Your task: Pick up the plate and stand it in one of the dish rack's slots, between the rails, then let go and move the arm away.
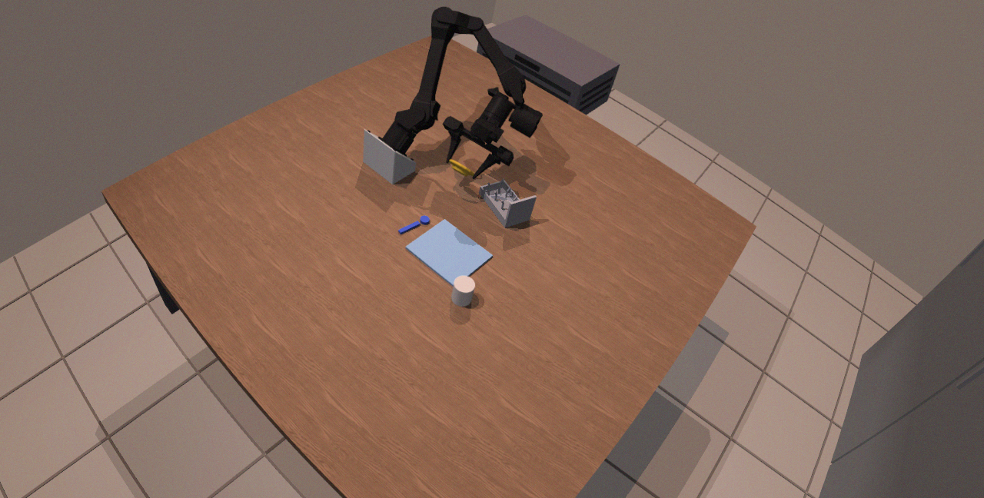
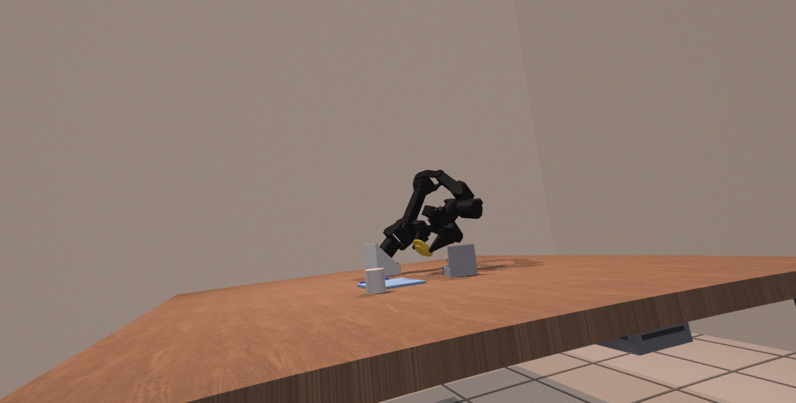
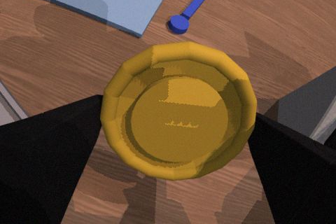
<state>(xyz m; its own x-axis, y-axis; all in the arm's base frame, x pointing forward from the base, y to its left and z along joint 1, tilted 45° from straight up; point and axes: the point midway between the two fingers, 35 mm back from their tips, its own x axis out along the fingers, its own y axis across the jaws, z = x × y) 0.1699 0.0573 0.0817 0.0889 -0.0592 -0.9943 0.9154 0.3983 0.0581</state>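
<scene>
My gripper tip is now 110 mm short of the dish rack, 60 mm to the right of it and 50 mm above it. The rest, counted from my gripper tip: blue spoon 150 mm to the right, 70 mm below, 30 mm ahead; then light blue mat 150 mm to the right, 130 mm ahead, 70 mm below; then yellow plate right at my gripper tip.
</scene>
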